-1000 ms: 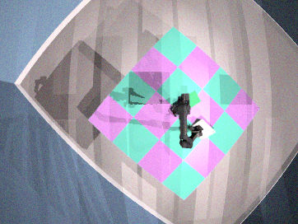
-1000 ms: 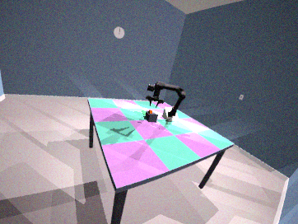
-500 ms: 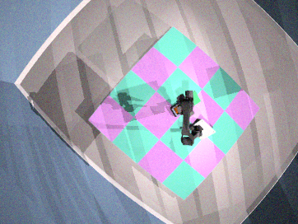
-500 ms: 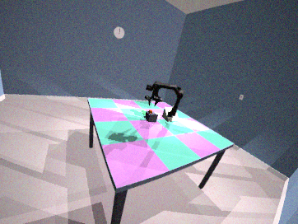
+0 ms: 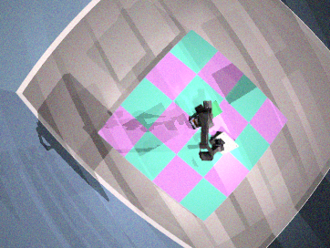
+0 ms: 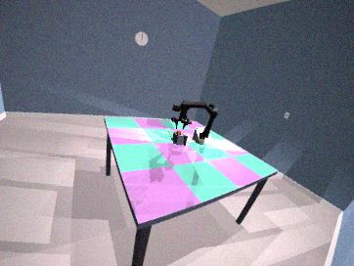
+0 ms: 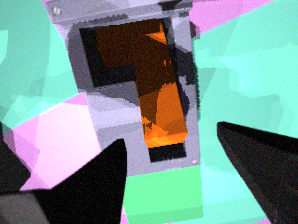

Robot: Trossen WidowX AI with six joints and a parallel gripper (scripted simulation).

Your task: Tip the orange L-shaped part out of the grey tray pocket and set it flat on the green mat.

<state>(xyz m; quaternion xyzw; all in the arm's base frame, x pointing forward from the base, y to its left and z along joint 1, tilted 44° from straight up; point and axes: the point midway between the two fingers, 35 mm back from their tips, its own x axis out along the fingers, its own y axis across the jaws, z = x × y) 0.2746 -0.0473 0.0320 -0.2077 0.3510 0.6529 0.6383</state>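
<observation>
My gripper tip is now 7 cm above the orange L-shaped part, 4 cm to the right of it and 1 cm past it. The rest, counted from my gripper tip: green mat: 14 cm to the right, 12 cm below, 4 cm behind.
</observation>
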